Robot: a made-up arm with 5 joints.
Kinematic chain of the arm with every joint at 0, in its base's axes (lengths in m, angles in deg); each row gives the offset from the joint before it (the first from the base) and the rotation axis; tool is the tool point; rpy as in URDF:
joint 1: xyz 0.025 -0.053 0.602 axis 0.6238 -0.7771 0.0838
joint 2: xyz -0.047 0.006 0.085 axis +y
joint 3: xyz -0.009 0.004 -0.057 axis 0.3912 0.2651 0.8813
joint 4: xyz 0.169 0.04 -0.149 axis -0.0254 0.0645 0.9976
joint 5: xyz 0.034 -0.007 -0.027 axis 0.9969 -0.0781 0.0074
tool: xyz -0.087 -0.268 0.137 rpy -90 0 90
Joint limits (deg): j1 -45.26..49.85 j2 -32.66..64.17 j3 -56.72..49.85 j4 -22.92..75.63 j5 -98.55..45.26
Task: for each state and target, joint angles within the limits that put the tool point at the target. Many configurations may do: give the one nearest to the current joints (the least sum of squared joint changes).
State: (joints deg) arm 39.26 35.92 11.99 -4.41 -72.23
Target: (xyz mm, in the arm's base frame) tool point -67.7 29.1 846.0
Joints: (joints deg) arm 49.85 -12.83 19.36 -20.48 -86.83
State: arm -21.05 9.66 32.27 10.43 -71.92
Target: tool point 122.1 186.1 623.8
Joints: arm -30.77 6.88 24.27 -7.89 -89.46
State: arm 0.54 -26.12 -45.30 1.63 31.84
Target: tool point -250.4 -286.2 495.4
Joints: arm 2.58 21.86 -56.72 -22.92 43.22
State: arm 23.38 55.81 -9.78 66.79 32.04
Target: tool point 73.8 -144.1 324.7
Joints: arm 10.65 64.17 8.27 46.58 -2.24
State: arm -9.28 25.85 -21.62 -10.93 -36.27
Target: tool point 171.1 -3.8 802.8
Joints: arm 4.90 -10.80 -41.80 -22.92 -86.03
